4 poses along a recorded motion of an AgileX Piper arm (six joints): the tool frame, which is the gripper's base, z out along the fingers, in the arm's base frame.
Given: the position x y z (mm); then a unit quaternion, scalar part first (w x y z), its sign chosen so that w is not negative.
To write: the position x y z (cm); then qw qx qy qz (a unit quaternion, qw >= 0). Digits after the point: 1 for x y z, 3 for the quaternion.
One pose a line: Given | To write
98 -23 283 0.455 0.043 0.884 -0.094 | 9.8 -2.3 28.3 0.455 0.043 0.884 -0.094
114 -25 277 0.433 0.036 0.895 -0.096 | 11.4 -2.5 27.7 0.433 0.036 0.895 -0.096
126 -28 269 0.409 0.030 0.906 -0.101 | 12.6 -2.8 26.9 0.409 0.030 0.906 -0.101
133 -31 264 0.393 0.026 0.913 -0.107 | 13.3 -3.1 26.4 0.393 0.026 0.913 -0.107
